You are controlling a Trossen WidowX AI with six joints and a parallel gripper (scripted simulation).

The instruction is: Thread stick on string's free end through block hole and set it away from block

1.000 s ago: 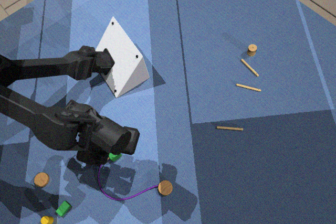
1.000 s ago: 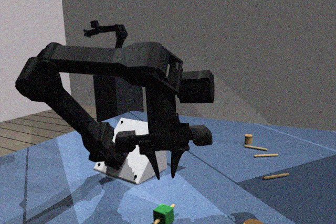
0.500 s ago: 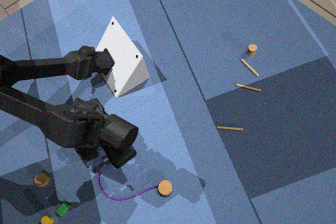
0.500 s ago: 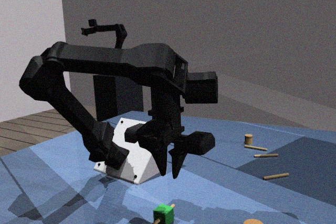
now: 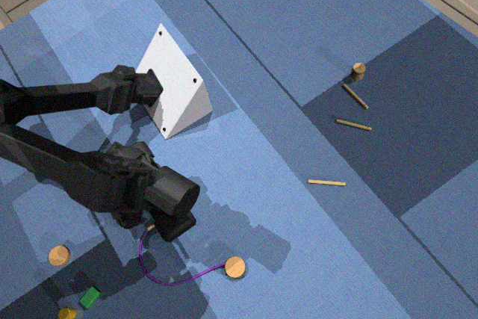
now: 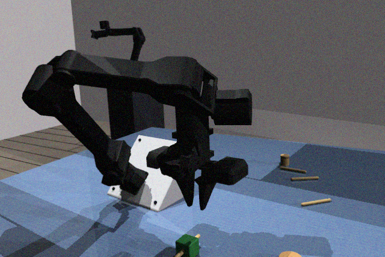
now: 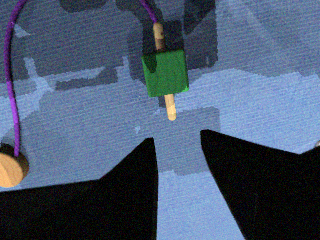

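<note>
Right now the thin wooden stick is 70 mm below my gripper tip and 40 mm to the right of it. From my gripper tip the other things lie so: yellow cylinder: 260 mm to the right, 70 mm below, 70 mm ahead; then round wooden button: 160 mm ahead, 70 mm below, 50 mm to the left; then small wooden cylinder: 510 mm to the left, 70 mm below, 70 mm behind.
</note>
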